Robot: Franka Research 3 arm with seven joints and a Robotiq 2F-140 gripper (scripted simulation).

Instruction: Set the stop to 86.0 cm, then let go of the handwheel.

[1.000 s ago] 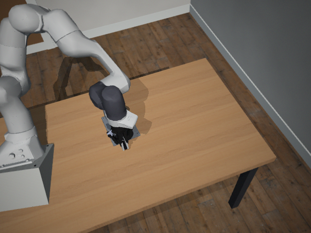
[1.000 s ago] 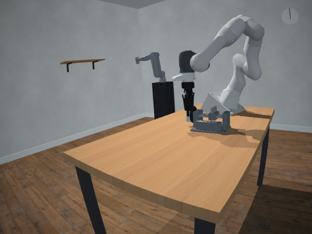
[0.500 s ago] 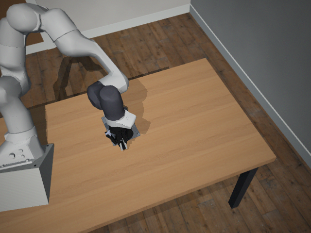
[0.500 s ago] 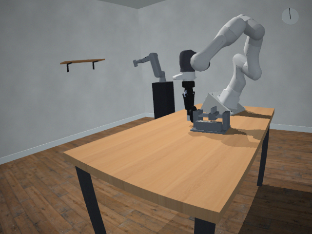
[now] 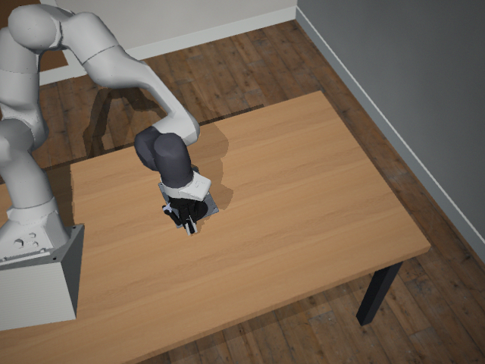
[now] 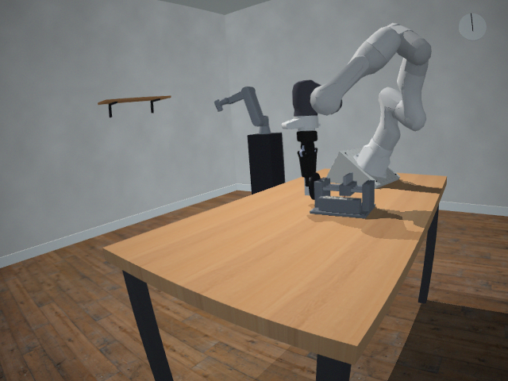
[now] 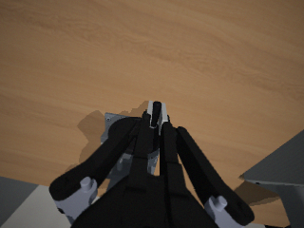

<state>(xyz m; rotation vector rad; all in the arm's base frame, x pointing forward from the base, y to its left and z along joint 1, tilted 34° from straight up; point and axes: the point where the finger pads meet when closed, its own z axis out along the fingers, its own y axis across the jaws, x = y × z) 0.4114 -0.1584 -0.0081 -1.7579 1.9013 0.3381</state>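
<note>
My gripper is now 10 mm short of the black handwheel, 20 mm to the right of it and 10 mm above it. Round my hand: sliding stop block: 40 mm ahead, 160 mm to the left, 20 mm above.
</note>
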